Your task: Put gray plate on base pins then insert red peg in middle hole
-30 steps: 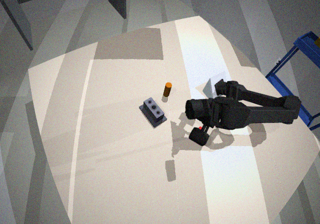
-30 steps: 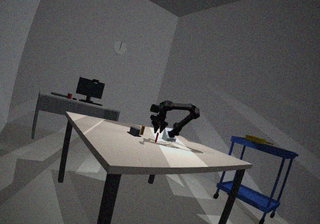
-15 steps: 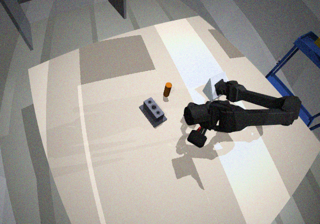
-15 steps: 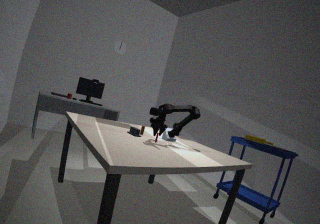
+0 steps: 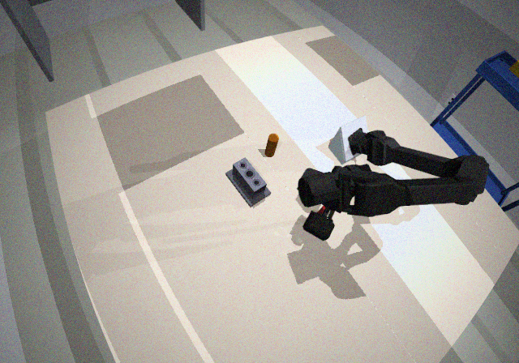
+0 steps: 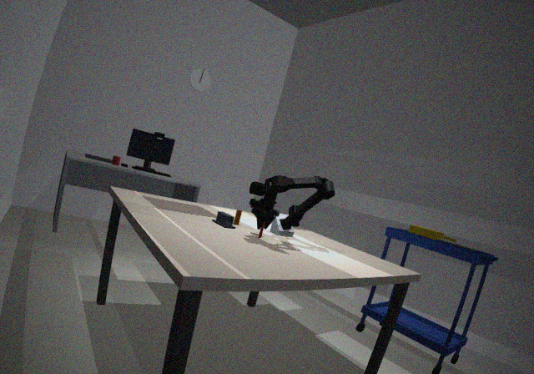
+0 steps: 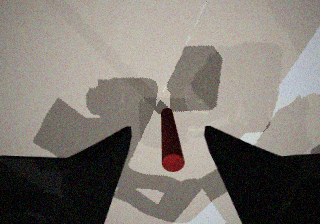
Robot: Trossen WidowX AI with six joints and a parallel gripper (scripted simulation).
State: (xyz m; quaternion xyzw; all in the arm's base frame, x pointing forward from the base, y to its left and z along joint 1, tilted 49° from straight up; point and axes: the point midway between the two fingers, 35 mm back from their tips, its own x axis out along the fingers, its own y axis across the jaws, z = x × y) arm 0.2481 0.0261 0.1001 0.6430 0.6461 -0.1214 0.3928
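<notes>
My gripper tip is right at the red peg. From my gripper tip the other things lie so: gray plate: 19 cm to the right, 9 cm ahead; orange cylinder: 23 cm to the right, 3 cm behind; base: 19 cm to the right, 9 cm ahead, 3 cm below.
</notes>
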